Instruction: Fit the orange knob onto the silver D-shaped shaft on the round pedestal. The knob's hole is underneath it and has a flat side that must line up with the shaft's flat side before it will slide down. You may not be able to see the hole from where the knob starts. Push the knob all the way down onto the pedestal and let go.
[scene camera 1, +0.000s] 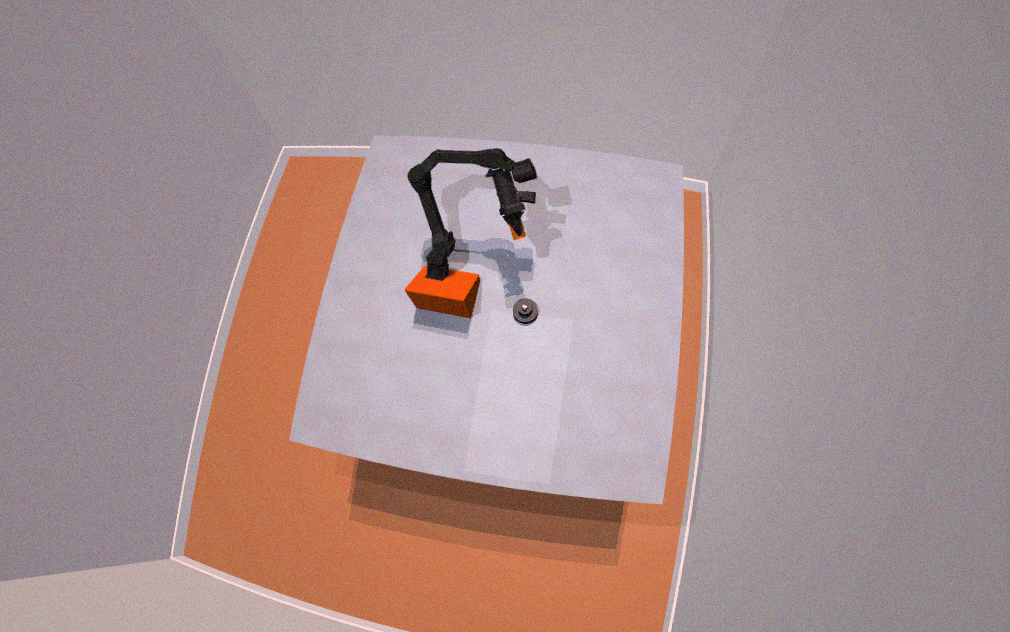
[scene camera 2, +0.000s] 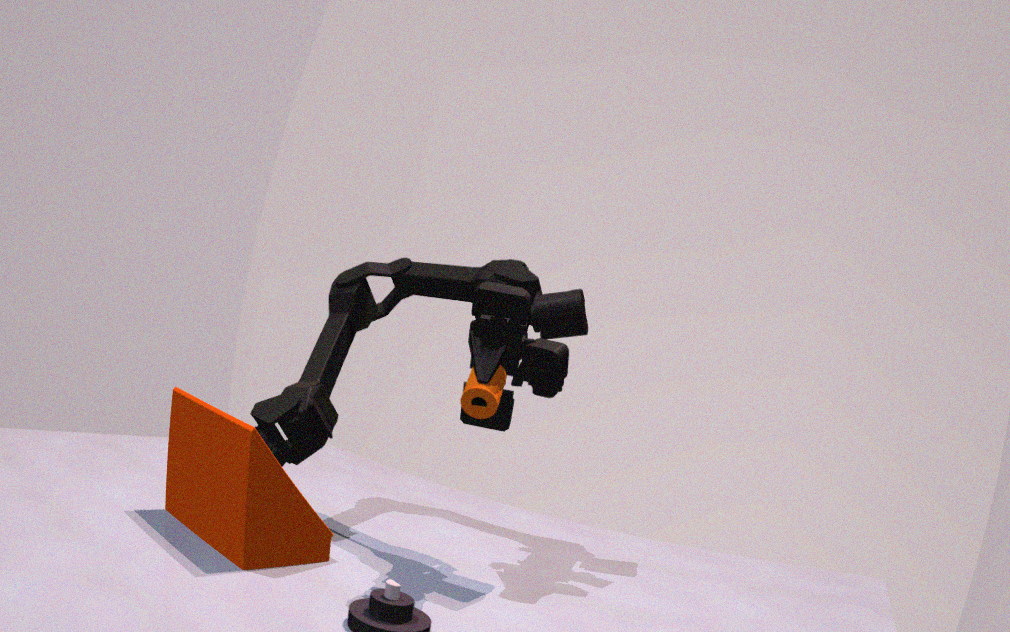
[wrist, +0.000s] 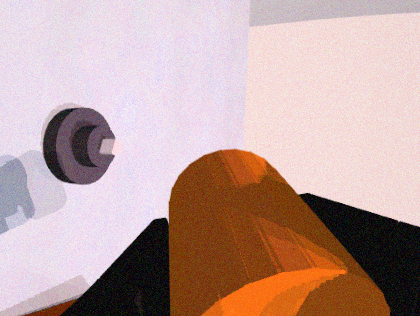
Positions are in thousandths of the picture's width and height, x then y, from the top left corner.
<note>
The gripper (scene camera 2: 476, 632) carries an orange knob (wrist: 565, 733). Also in view: a round pedestal (wrist: 187, 460).
The gripper is seen too in scene camera 1 (scene camera 1: 513, 373) and in the wrist view (wrist: 556, 695).
</note>
